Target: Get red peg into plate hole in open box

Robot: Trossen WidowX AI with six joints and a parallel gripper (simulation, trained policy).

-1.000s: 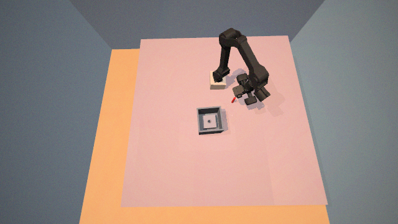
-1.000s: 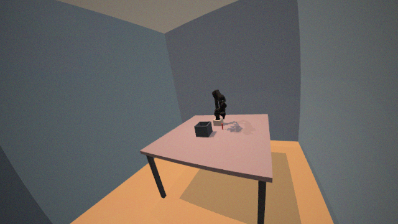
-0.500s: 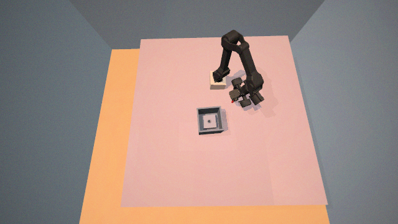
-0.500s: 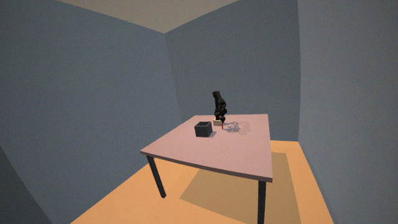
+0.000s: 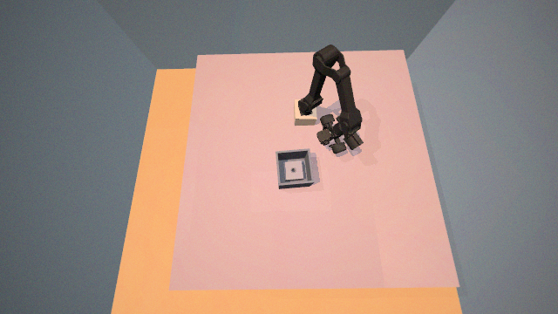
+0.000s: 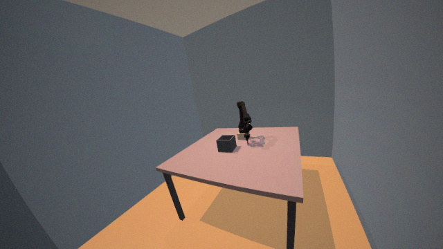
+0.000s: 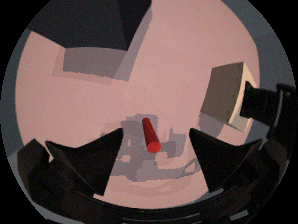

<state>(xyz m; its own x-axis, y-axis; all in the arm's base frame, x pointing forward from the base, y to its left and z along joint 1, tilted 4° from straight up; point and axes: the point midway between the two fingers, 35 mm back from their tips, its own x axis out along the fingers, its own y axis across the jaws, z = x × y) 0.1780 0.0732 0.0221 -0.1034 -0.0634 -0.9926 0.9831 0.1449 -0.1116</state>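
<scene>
My gripper tip is now 10 mm short of the red peg, 10 mm to the right of it and 20 mm above it. Round my gripper tip: pale plate (120 mm ahead, 210 mm to the right, 10 mm below).
</scene>
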